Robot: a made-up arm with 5 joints.
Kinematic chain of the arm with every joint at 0, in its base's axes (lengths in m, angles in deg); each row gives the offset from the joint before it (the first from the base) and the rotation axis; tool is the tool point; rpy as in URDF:
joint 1: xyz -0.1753 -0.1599 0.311 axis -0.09 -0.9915 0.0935
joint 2: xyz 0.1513 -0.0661 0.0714 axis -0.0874 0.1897 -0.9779
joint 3: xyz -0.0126 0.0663 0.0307 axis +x
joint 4: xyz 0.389 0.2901 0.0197 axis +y
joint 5: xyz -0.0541 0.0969 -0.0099 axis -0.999 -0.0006 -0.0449
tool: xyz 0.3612 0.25 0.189 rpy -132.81 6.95 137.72
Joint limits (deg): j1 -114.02..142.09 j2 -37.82..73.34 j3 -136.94..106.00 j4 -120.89..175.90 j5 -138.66..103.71
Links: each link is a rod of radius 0.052 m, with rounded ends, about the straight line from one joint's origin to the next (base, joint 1, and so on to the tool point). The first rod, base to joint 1, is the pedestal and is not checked.
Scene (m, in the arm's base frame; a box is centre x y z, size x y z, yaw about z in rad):
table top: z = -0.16
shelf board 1: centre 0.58 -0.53 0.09 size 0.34 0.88 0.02 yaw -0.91
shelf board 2: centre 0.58 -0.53 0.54 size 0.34 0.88 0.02 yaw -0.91
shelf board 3: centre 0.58 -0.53 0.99 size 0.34 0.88 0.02 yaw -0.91
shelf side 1: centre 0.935 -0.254 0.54 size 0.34 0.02 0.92 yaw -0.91
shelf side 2: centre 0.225 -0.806 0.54 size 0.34 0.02 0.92 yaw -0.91
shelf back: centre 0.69 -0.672 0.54 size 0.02 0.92 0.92 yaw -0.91
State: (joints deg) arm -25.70 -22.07 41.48 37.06 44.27
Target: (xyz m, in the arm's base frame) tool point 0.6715 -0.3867 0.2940
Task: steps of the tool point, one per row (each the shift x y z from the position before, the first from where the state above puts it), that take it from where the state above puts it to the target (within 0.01 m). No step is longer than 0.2 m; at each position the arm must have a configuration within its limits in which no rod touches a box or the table.
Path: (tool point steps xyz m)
1: 0.1465 -0.0606 -0.0325
2: 0.1162 -0.0931 -0.0387
3: 0.0769 -0.1142 -0.0408
4: 0.0337 -0.1222 -0.0390
5: -0.0084 -0.1172 -0.0342
6: -0.0454 -0.1013 -0.0279
7: -0.0744 -0.0779 -0.0226
8: -0.0945 -0.0512 -0.0194
9: -0.1055 -0.0253 -0.0196
10: 0.0717 -0.0876 0.0080
11: 0.0588 -0.0805 -0.0006
12: 0.0506 -0.0648 -0.0073

